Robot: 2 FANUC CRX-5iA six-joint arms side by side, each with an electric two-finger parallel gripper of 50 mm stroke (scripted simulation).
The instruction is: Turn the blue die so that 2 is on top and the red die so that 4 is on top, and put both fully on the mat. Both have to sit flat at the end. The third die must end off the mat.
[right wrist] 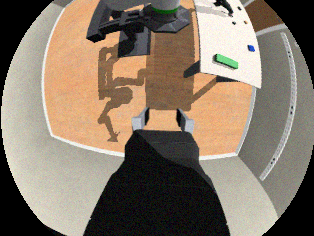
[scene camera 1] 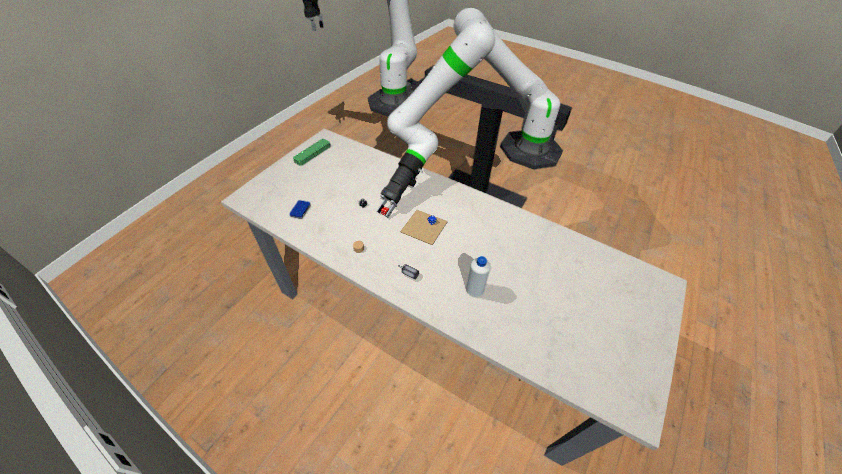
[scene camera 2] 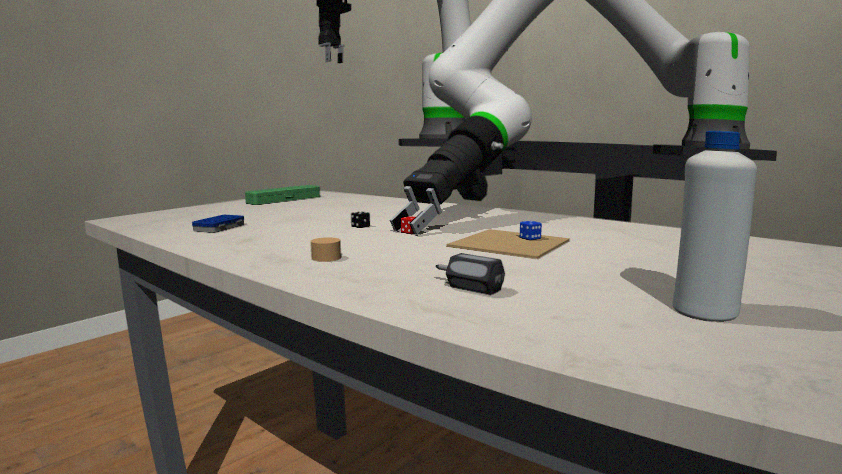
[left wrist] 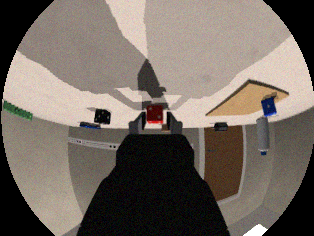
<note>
I see my left gripper (scene camera 2: 403,227), my right gripper (scene camera 2: 334,62), a tan mat (scene camera 2: 492,241), a white bottle (scene camera 2: 719,188), a green case (scene camera 2: 266,196) and a dark screwdriver-like tool (scene camera 2: 480,274).
The tan mat also shows in scene camera 1 (scene camera 1: 418,227) and in the left wrist view (left wrist: 246,100). The white bottle shows as well in scene camera 1 (scene camera 1: 479,270). My left gripper is seen too in the left wrist view (left wrist: 156,117). The right wrist view misses the white bottle: it is out of frame.
</note>
